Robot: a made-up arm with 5 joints.
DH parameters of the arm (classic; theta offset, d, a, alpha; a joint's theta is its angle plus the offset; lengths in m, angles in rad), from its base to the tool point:
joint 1: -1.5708 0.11 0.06 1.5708
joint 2: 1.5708 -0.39 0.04 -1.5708
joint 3: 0 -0.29 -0.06 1.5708
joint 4: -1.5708 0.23 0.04 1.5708
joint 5: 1.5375 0 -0.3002 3.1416
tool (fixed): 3.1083 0.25 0 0
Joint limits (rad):
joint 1: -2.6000..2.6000
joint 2: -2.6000..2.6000
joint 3: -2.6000..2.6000
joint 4: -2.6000..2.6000
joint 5: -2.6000..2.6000
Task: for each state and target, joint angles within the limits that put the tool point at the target. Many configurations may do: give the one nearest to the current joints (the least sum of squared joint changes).
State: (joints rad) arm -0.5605 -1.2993 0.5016 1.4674 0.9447
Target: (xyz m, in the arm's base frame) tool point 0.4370 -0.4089 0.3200
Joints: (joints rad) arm -0.1516 -0.6813 0.7375 1.4404 1.2425
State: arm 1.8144 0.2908 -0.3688 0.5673 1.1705
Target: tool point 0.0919 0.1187 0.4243
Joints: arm 1.8492 0.5080 -0.6062 1.1191 1.2669
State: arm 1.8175 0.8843 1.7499 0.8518 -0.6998
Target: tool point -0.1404 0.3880 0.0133
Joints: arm 1.6353 1.7627 1.8789 0.7316 -1.2509
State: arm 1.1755 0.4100 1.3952 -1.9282 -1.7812
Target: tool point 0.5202 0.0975 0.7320
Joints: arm 1.1096 0.5225 1.2148 -2.0451 -1.8524
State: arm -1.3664 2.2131 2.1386 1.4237 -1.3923
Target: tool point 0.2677 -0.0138 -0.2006
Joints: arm -0.9760 2.5964 1.9453 1.6923 -1.6327
